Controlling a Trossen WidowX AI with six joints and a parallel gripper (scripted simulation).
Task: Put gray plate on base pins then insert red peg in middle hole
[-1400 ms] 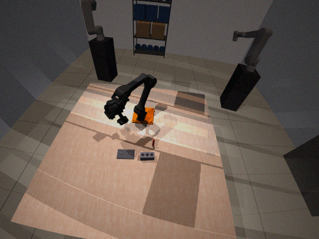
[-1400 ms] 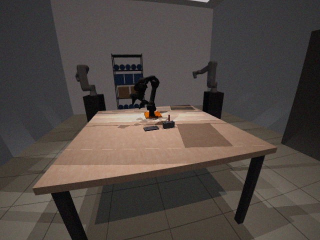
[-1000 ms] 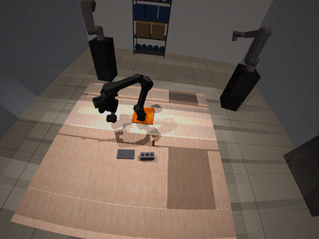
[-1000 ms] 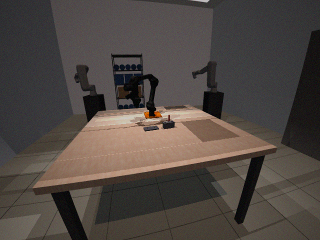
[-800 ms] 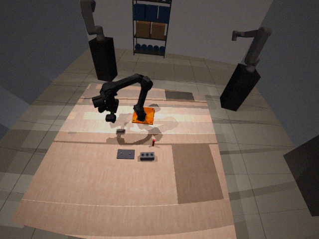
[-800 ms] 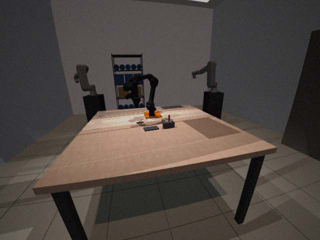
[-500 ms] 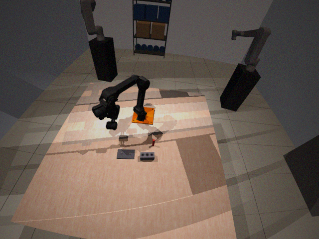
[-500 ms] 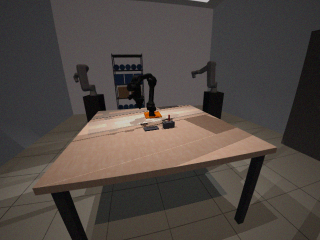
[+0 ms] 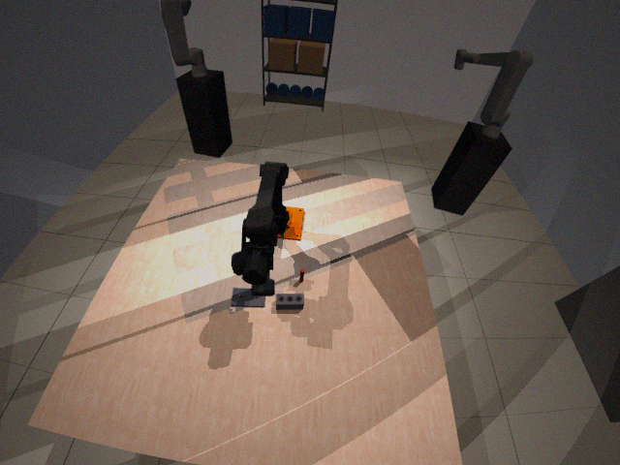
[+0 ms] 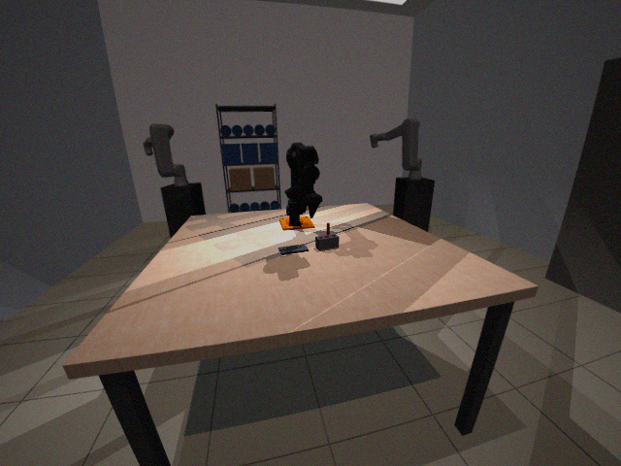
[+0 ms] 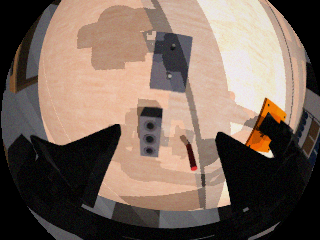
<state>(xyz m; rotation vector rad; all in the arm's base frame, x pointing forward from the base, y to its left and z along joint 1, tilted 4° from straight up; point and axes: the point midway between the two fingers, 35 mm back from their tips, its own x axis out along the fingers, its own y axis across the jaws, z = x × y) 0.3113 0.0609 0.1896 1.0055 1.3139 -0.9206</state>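
Right now the gray plate is 110 mm below my gripper tip and 80 mm to the left of it. Also, from my gripper tip: red peg (110 mm below, 100 mm to the left, 100 mm behind); gray base (140 mm below, 70 mm to the right, 20 mm ahead).
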